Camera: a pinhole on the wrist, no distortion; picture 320 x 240 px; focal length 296.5 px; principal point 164.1 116.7 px. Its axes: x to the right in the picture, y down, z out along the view. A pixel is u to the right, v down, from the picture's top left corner.
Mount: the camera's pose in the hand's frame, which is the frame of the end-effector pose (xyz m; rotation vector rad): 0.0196 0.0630 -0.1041 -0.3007 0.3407 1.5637
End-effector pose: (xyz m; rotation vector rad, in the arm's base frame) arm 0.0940 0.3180 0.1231 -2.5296 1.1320 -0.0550
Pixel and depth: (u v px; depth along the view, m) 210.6 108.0 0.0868
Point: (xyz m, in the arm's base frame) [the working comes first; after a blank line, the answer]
In the camera's frame: 0.0136 -0.0025 0.0868

0.0262 0.2243 0.1103
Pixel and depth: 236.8 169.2 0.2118
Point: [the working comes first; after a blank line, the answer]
In the camera's frame: 0.0519 0.0375 0.2118

-0.0414 0.2322 -0.0083
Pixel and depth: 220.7 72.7 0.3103
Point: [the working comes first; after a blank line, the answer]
In the camera's frame: 0.0592 -0.0460 0.3103

-0.0014 0.1683 -0.1134
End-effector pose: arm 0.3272 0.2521 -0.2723 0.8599 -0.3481 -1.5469
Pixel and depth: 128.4 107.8 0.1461
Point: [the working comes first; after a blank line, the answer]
In the camera's frame: -0.0176 -0.0044 0.1461

0.3787 0.1971 -0.1861
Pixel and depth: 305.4 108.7 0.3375
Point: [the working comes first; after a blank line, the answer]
In the camera's frame: 0.1608 -0.0091 0.3375

0.4795 0.1208 0.0430
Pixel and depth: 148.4 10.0 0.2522
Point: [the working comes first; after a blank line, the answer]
In the camera's frame: -0.0134 -0.0908 0.2522

0.3525 0.0803 -0.1198
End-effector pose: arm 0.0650 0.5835 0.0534 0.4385 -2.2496 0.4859
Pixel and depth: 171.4 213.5 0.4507
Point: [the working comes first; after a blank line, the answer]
In the camera's frame: 0.0111 0.1471 0.4507

-0.1656 0.6732 -0.2798
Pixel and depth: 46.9 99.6 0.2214
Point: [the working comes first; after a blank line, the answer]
In the camera's frame: -0.0875 -0.0128 0.2214

-0.0749 0.5757 -0.0150
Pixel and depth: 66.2 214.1 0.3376
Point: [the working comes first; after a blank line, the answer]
In the camera's frame: -0.1115 0.1109 0.3376

-0.0827 0.5579 -0.1852
